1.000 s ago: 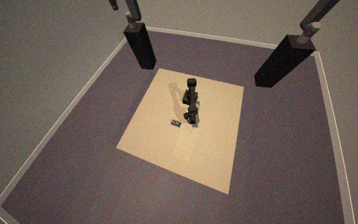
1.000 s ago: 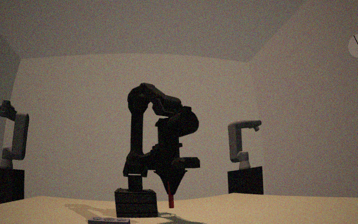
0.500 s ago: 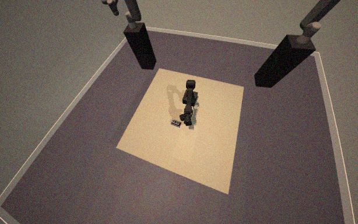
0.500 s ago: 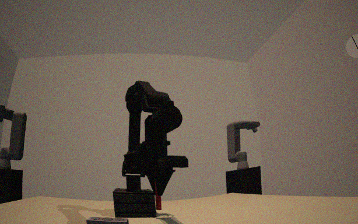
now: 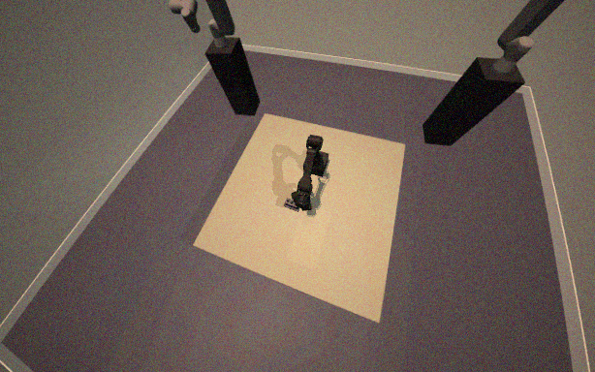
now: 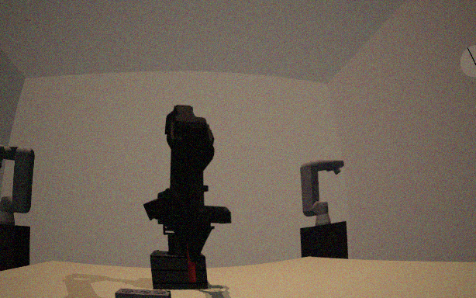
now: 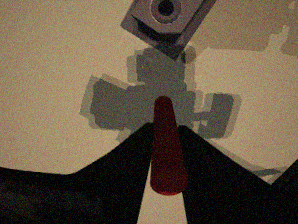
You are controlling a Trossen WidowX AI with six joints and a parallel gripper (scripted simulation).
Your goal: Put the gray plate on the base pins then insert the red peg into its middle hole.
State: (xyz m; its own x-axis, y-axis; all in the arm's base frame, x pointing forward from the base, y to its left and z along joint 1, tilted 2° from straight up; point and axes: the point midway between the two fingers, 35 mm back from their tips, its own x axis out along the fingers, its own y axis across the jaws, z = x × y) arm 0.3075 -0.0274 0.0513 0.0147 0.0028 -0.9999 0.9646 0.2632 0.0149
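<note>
The gray plate is 2 cm ahead of my gripper tip, 10 cm to the right of it and 7 cm below it. Round my gripper tip: base (2 cm ahead, 10 cm to the right, 11 cm below); then red peg (right at my gripper tip).
</note>
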